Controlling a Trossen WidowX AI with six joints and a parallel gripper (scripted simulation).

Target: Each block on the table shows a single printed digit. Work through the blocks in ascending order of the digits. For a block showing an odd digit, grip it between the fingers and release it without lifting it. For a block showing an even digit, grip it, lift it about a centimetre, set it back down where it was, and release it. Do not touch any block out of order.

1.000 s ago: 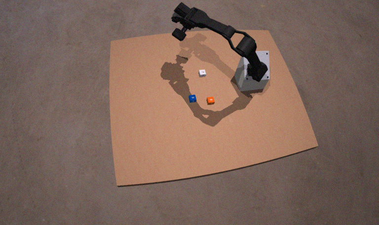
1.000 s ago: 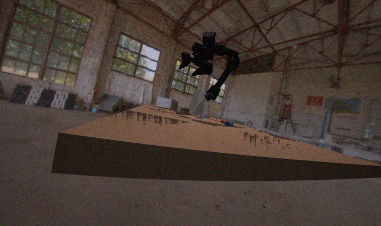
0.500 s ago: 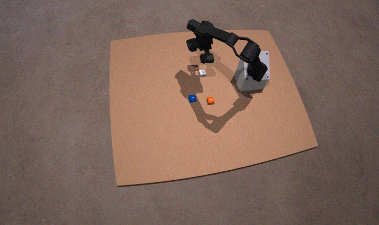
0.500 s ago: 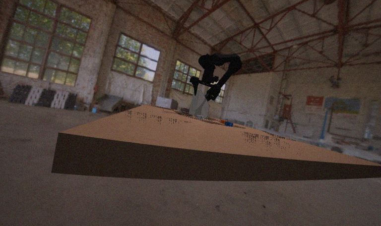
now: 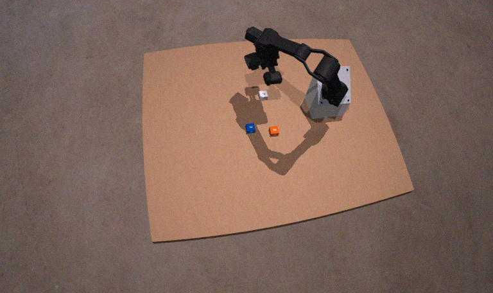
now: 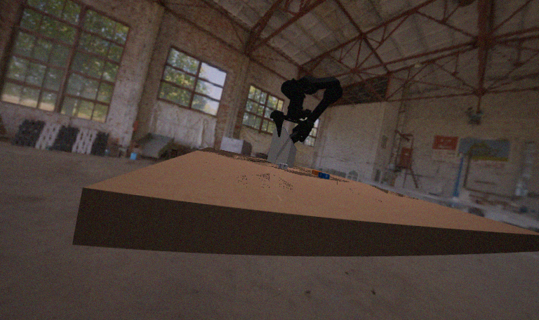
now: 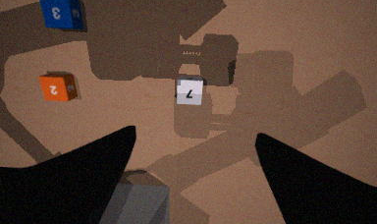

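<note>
My gripper tip is 18 cm to the right of the orange block, 11 cm above it and 1 cm past it. Round my gripper tip: white block: 11 cm below, 1 cm to the left; blue block: 16 cm to the left, 11 cm below, 8 cm ahead.
</note>
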